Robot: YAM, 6 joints.
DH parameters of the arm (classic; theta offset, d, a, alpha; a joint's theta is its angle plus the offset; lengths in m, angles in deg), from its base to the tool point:
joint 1: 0 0.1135 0.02 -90
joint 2: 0 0 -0.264 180
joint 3: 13.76 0 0.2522 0
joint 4: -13.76 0 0.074 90
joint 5: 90 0 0 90
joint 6: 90 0.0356 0 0
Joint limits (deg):
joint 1: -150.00..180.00
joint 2: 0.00..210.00
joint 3: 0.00..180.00
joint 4: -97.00..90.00
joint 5: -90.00..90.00
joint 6: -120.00..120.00
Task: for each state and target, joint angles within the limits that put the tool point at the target. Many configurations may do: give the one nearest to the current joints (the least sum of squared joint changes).
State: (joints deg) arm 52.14 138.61 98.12 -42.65 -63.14 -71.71
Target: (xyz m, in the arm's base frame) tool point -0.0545 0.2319 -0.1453
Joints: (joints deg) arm 95.58 169.77 72.32 -44.95 -62.96 -71.71
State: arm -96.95 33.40 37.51 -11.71 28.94 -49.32
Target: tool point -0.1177 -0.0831 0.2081
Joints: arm -136.25 34.82 20.60 -17.67 36.87 -49.32
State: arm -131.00 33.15 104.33 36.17 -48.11 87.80
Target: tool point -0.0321 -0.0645 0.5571
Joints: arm -138.03 44.98 74.60 29.33 -48.07 87.80
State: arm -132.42 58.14 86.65 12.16 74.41 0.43
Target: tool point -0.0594 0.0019 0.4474
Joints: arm -145.44 29.16 56.50 2.65 82.04 0.43
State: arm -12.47 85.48 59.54 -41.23 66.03 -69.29
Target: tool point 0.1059 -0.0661 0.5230
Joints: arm -16.64 54.98 90.48 -34.05 68.03 -69.29
